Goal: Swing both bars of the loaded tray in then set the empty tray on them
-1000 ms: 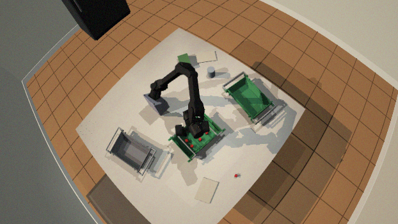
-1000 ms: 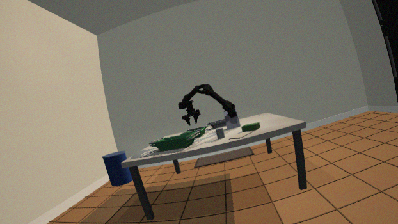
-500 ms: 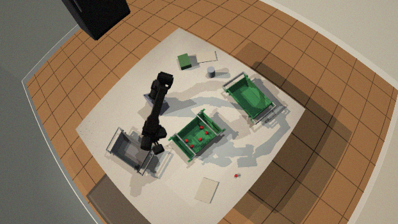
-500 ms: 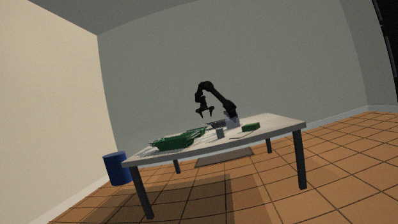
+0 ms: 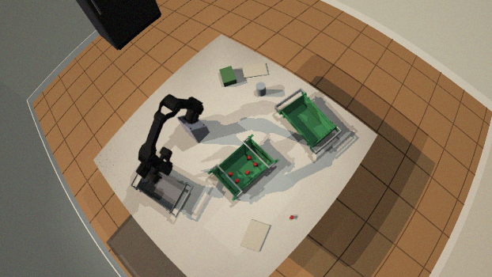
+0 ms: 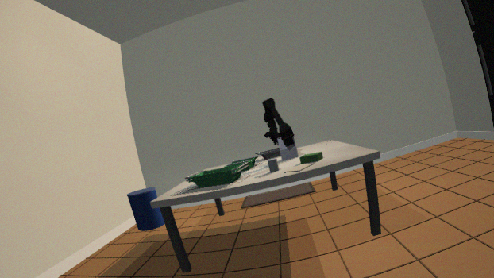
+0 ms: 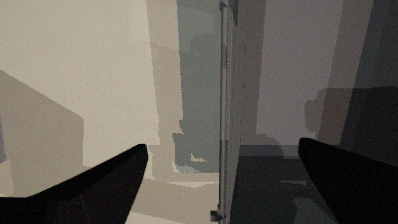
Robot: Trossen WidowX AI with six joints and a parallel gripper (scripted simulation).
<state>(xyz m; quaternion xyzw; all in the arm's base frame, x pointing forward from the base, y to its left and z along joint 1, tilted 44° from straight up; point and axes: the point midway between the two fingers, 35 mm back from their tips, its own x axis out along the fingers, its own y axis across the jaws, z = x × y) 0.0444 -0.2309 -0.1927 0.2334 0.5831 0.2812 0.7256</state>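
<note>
My gripper tip is 9 cm to the left of the grey tray, 5 cm above it and 1 cm short of it. The rest, counted from my gripper tip: green block: 69 cm to the left, 9 cm behind, 8 cm below; then grey cylinder: 69 cm to the left, 14 cm ahead, 6 cm below; then red block: 66 cm ahead, 16 cm to the left, 9 cm below.
</note>
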